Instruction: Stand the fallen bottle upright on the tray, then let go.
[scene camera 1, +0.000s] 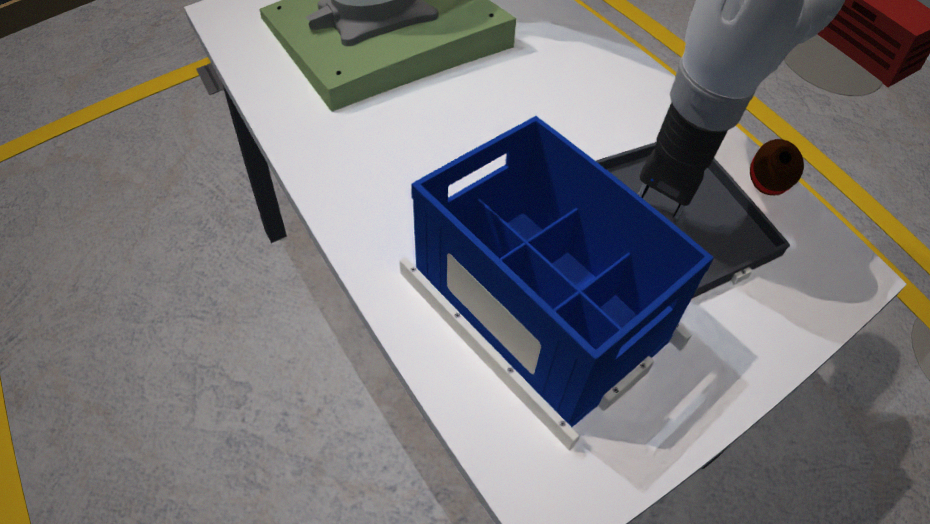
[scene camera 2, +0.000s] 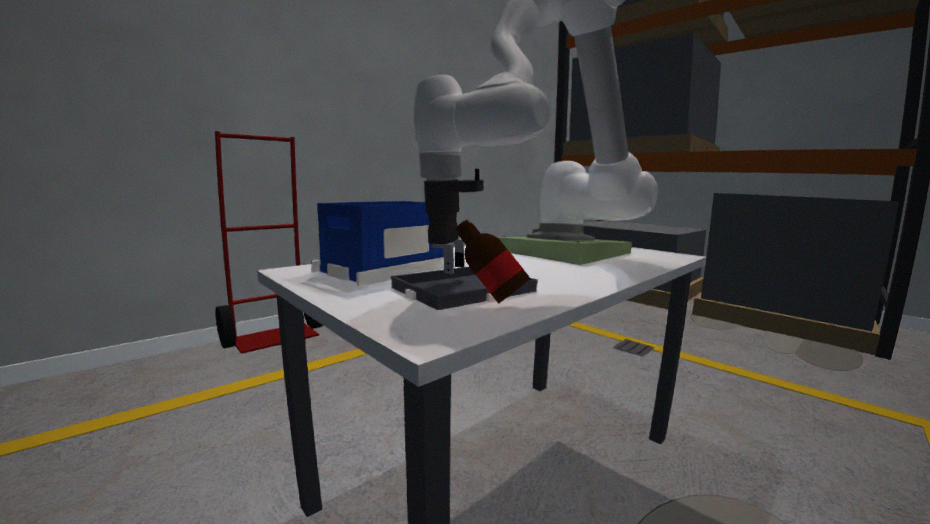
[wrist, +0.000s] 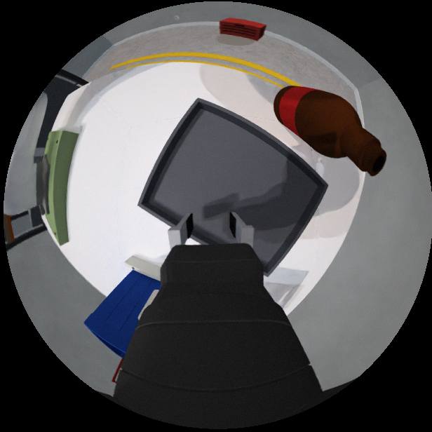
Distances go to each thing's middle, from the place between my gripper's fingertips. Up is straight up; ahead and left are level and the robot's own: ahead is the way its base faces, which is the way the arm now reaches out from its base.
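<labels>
There is the brown bottle (scene camera 2: 497, 269), and it stands 18 cm to the left of my hand, 5 cm ahead of it and 5 cm above it.
</labels>
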